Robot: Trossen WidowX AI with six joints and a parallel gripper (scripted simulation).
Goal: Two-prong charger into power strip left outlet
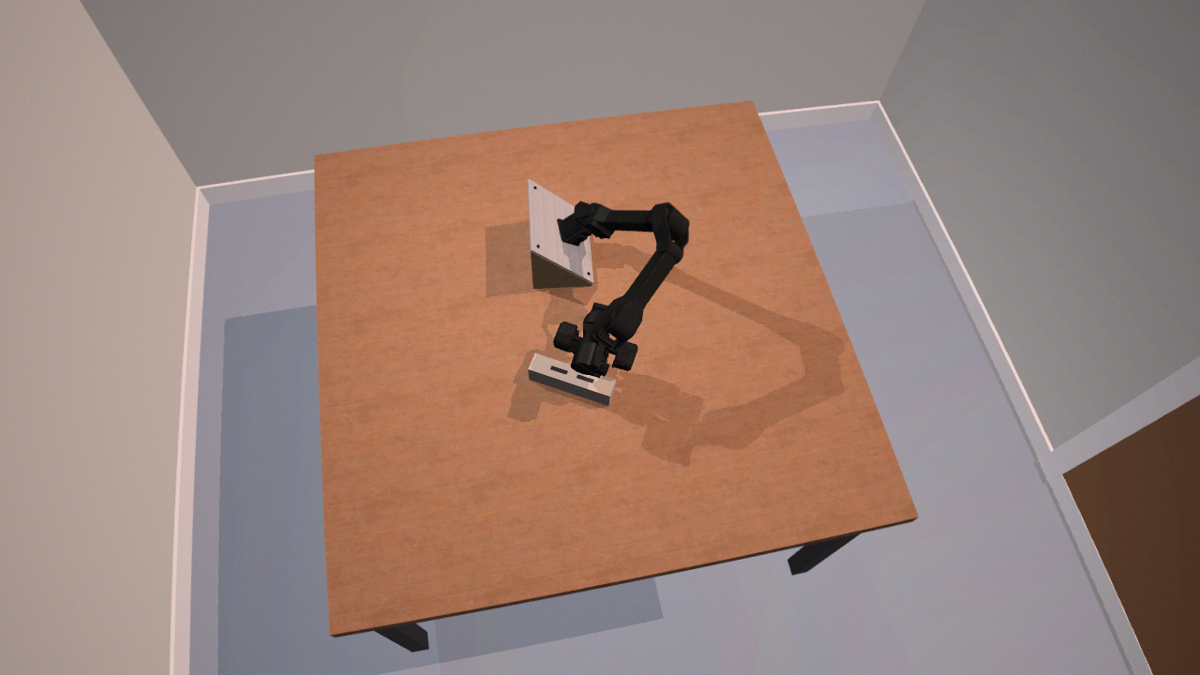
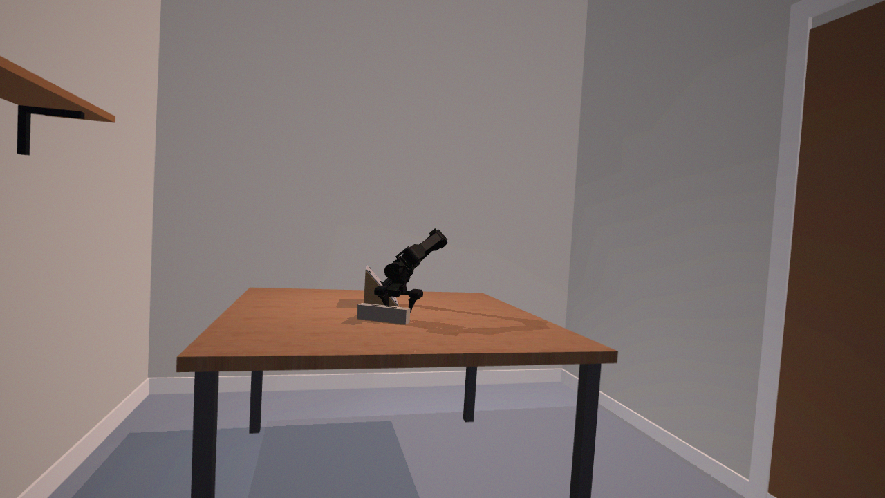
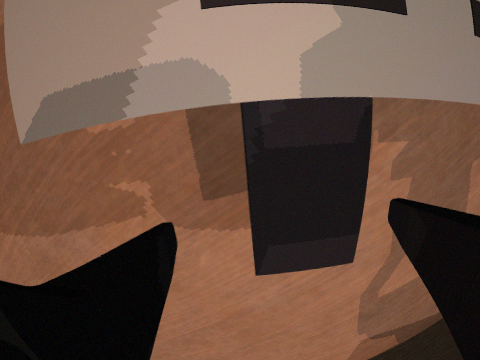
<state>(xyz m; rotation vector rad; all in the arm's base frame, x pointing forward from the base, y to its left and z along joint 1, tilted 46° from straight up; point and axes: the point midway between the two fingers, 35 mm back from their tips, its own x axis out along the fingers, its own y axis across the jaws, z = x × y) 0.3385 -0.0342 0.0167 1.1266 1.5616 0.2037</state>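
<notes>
Now: the black two-prong charger 30 mm ahead of my gripper tip, 20 mm to the right of it and 10 mm above it.
</notes>
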